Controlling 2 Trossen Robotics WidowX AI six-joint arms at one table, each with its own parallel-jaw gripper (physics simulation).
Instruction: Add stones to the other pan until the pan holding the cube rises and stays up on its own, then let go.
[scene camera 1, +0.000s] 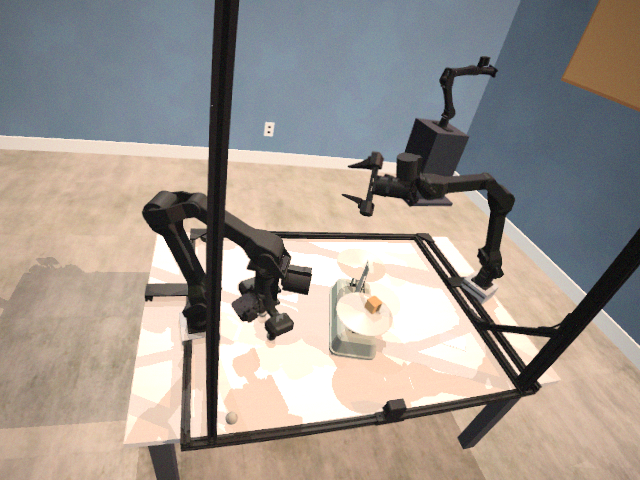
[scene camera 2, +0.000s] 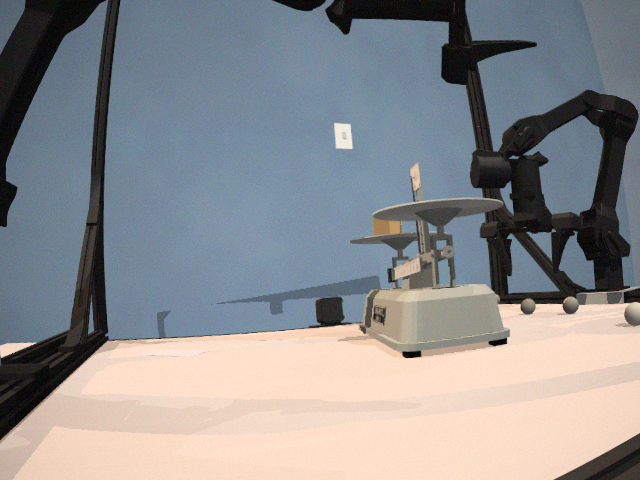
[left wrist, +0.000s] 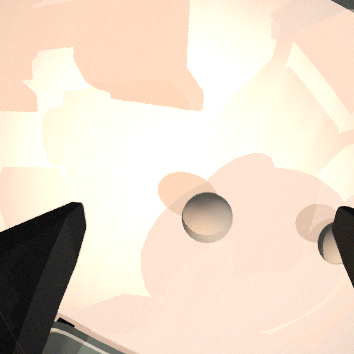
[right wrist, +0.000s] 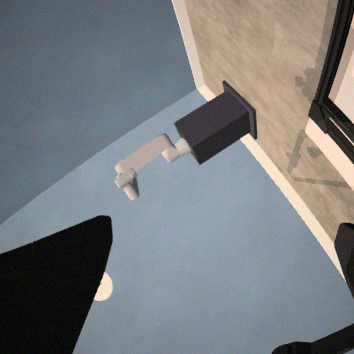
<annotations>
my left gripper: scene camera 1; scene camera 2 532, 274; left wrist; not seen in the right wrist view (out of frame)
same spot on my left gripper: (left wrist: 47, 246) = (scene camera 1: 269, 335)
</annotations>
